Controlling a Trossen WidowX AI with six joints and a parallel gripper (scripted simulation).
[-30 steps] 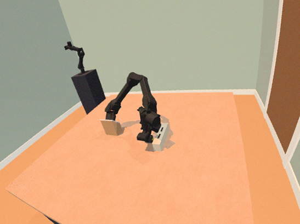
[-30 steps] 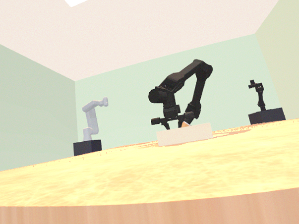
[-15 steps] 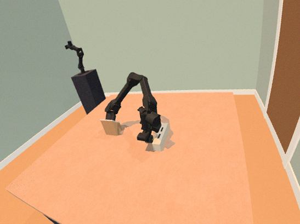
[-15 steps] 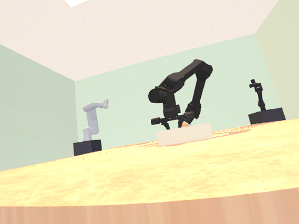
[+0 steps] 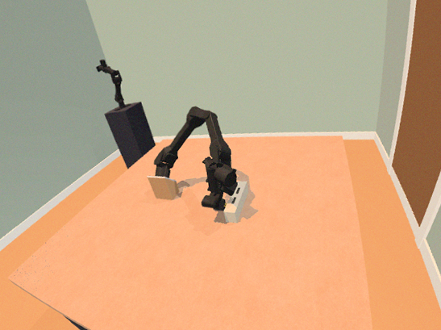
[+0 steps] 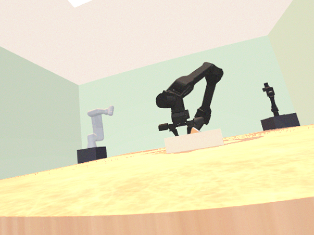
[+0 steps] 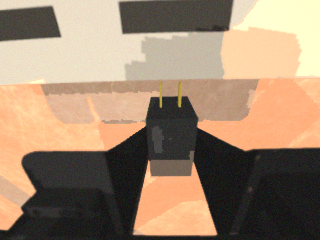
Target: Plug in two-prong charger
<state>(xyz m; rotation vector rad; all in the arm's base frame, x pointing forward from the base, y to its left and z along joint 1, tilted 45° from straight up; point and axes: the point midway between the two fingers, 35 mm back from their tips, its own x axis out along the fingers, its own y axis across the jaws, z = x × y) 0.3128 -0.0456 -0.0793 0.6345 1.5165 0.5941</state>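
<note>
Right now my gripper tip is 20 mm short of the black charger and 10 mm below it.
</note>
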